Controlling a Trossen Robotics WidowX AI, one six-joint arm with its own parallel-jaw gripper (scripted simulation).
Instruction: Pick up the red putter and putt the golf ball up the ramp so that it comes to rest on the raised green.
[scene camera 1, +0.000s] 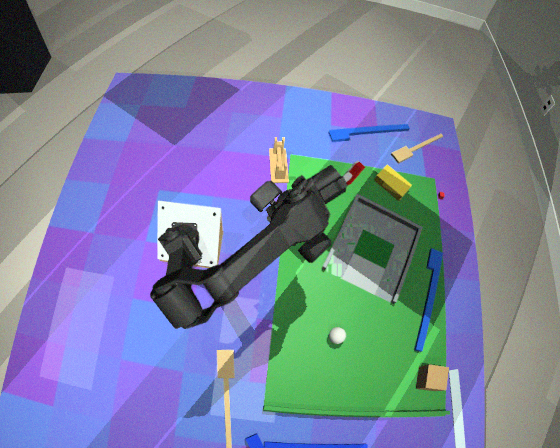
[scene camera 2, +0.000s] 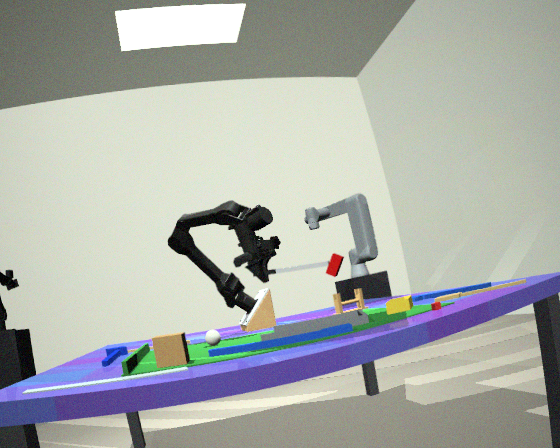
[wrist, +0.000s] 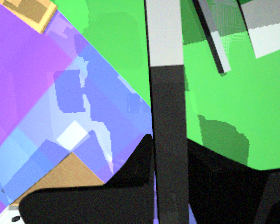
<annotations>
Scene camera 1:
my gripper
tan block
green mat
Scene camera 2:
my gripper
tan block
green mat
grey platform
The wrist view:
my gripper
green mat
</annotations>
